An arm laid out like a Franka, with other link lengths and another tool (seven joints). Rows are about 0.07 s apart.
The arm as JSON. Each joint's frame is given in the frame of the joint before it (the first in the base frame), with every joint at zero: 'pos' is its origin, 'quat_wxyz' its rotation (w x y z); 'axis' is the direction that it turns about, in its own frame. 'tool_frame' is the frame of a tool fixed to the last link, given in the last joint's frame.
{
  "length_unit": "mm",
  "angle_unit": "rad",
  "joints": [
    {
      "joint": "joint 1",
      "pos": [
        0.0,
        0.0,
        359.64
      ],
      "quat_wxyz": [
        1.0,
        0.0,
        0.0,
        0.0
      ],
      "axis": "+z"
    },
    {
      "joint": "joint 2",
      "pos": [
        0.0,
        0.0,
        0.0
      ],
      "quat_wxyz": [
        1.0,
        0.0,
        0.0,
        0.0
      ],
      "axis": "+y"
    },
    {
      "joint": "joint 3",
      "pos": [
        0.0,
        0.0,
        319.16
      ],
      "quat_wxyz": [
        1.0,
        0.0,
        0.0,
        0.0
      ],
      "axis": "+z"
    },
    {
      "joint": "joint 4",
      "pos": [
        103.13,
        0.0,
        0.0
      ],
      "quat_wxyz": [
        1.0,
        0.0,
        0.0,
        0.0
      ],
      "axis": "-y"
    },
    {
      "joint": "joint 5",
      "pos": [
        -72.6,
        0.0,
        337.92
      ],
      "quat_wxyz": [
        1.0,
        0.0,
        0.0,
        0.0
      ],
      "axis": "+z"
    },
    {
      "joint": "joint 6",
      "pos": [
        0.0,
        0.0,
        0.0
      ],
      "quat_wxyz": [
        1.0,
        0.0,
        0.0,
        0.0
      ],
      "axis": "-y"
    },
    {
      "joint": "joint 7",
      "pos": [
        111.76,
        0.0,
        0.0
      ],
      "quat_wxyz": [
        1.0,
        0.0,
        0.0,
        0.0
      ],
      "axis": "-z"
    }
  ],
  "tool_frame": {
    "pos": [
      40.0,
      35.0,
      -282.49
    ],
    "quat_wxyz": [
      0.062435,
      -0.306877,
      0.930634,
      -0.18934
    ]
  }
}
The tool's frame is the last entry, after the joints.
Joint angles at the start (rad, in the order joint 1, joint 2, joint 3, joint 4, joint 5, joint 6, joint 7):
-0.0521 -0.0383 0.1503 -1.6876 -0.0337 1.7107 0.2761
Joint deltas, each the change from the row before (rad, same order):
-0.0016 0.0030 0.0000 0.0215 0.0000 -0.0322 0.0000
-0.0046 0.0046 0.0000 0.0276 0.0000 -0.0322 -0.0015
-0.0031 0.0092 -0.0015 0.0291 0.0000 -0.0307 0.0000
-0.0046 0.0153 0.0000 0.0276 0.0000 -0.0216 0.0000
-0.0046 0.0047 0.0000 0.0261 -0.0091 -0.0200 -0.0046
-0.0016 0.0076 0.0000 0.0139 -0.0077 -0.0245 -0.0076
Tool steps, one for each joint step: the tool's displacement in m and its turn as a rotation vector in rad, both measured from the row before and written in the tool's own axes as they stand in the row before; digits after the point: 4 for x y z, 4 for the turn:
0.0037 -0.0015 -0.0035 -0.0051 0.0126 -0.0029
0.0030 -0.0043 -0.0045 -0.0037 0.0094 0.0002
0.0022 -0.0040 -0.0027 -0.0050 0.0110 0.0011
-0.0003 -0.0037 0.0004 -0.0053 0.0093 0.0015
0.0016 -0.0075 -0.0041 0.0084 0.0020 -0.0001
0.0042 -0.0008 0.0022 -0.0005 0.0156 -0.0127

